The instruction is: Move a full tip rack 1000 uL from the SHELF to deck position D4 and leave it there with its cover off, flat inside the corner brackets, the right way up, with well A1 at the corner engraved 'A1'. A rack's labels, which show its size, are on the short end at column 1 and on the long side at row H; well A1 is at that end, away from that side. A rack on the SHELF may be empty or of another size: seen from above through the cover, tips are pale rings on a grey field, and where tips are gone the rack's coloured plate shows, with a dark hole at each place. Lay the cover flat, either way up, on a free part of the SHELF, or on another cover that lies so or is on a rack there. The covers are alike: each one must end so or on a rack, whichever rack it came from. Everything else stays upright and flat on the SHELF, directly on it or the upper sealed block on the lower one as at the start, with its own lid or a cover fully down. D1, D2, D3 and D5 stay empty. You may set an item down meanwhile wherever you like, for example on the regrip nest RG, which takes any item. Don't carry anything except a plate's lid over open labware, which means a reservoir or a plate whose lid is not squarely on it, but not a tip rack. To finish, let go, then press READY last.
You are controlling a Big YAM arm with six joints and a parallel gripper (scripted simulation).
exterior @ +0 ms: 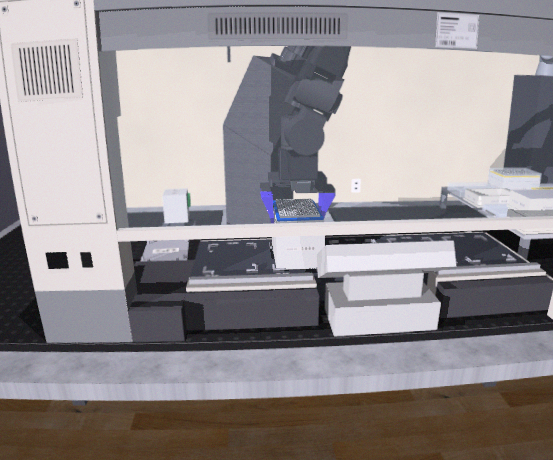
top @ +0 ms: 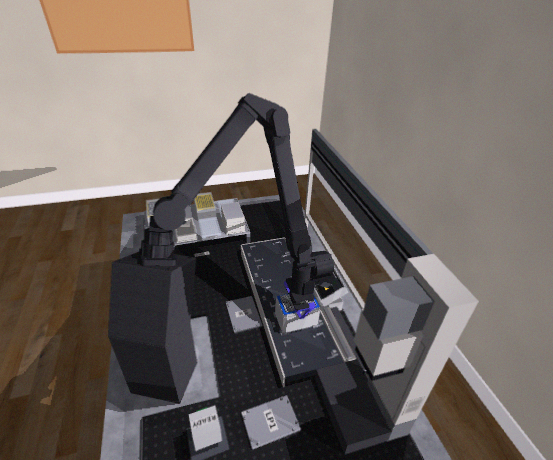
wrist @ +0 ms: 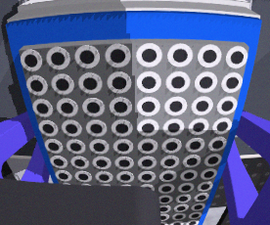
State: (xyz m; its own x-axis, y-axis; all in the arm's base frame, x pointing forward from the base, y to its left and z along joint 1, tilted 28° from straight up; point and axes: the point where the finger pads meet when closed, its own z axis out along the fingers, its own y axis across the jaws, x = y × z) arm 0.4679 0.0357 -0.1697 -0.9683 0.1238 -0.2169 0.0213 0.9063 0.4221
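My hand is 10 mm short of the tip rack and 10 mm to the right of it. Round my hand: instrument tower (150 mm ahead, 350 mm to the right, 150 mm above); ready block (360 mm behind, 240 mm to the right, 40 mm below); regrip nest RG (160 mm behind, 120 mm to the left, 120 mm below).
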